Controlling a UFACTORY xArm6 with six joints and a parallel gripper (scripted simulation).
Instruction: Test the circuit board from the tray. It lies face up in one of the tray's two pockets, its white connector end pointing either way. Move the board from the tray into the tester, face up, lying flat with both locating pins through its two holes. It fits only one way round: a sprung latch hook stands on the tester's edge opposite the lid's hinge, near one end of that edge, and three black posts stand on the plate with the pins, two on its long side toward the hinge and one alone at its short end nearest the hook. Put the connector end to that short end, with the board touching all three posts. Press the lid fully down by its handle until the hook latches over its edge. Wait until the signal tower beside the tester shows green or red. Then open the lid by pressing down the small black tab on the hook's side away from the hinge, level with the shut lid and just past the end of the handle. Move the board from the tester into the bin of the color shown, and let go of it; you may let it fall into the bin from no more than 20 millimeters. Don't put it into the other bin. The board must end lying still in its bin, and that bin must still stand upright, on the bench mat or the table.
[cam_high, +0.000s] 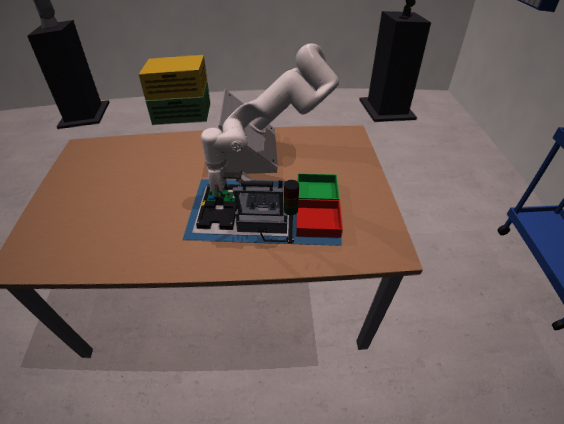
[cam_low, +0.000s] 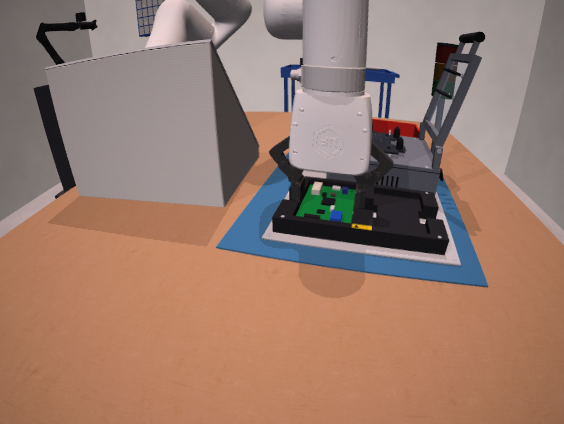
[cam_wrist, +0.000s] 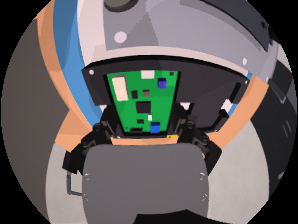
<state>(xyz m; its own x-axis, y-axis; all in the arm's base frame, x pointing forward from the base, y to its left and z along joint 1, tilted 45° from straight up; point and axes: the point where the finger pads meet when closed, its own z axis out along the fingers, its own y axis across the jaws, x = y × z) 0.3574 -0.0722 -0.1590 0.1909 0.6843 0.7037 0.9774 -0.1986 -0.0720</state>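
Right now the green circuit board is right at my hand. Also, from my hand: latch hook 220 mm to the left, 60 mm above, 40 mm ahead; tester lid 210 mm ahead, 160 mm above, 130 mm to the left; plate 160 mm to the left, 100 mm ahead, 50 mm above.
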